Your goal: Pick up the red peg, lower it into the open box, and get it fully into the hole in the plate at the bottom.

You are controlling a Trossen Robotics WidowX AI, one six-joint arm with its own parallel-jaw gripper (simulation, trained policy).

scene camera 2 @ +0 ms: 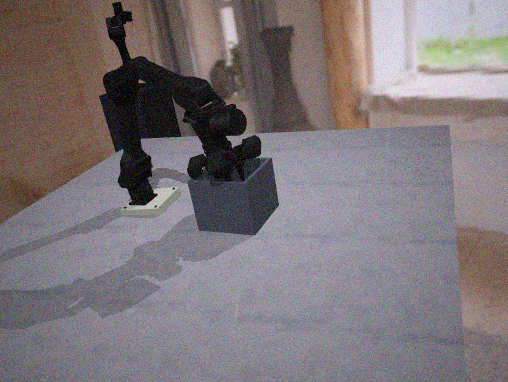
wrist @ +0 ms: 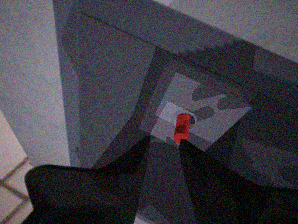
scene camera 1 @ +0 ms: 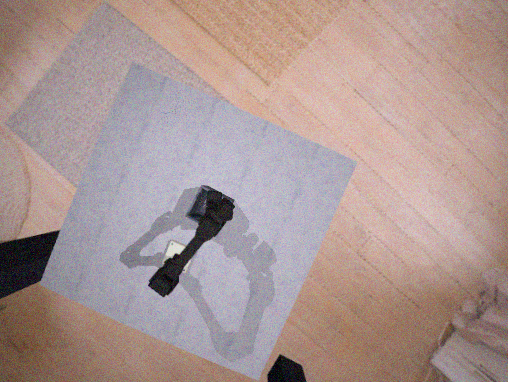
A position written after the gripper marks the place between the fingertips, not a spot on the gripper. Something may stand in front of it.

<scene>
In view: the gripper (scene camera 2: 238, 182) and a dark blue box (scene camera 2: 237, 207).
The gripper shows as well in the wrist view (wrist: 164, 142).
</scene>
